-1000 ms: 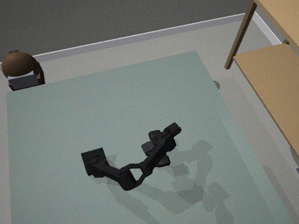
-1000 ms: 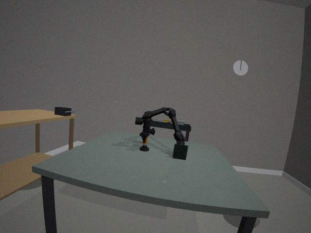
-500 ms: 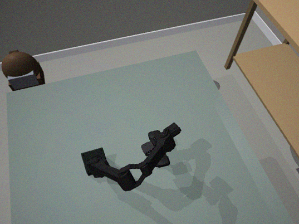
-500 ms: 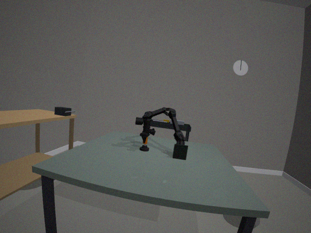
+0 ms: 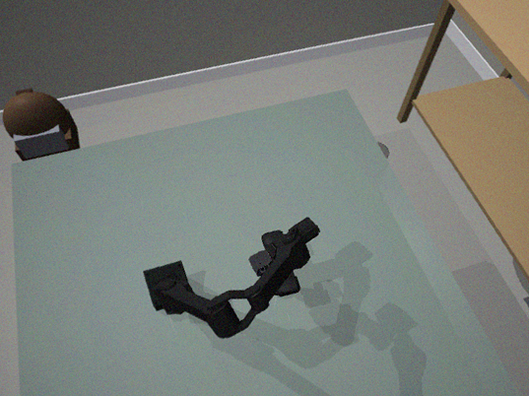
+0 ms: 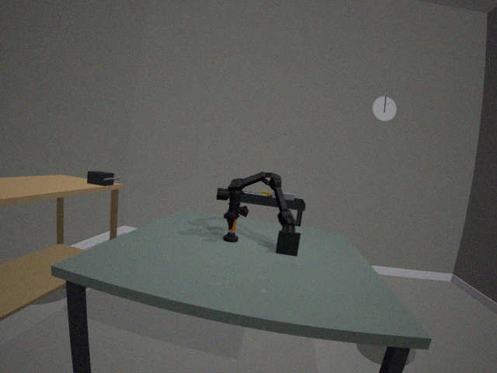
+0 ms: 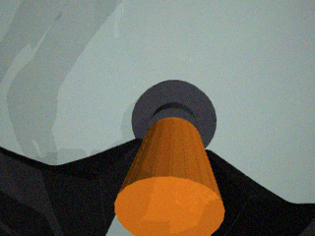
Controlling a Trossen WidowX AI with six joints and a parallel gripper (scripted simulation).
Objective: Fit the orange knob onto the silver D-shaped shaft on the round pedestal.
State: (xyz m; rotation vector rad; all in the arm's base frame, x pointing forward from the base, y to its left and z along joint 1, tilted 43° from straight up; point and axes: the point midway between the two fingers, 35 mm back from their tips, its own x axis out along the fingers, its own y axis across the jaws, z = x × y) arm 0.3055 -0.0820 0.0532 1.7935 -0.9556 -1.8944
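The orange knob is 30 mm above my gripper tip. Also, from my gripper tip: dark round pedestal (40 mm below).
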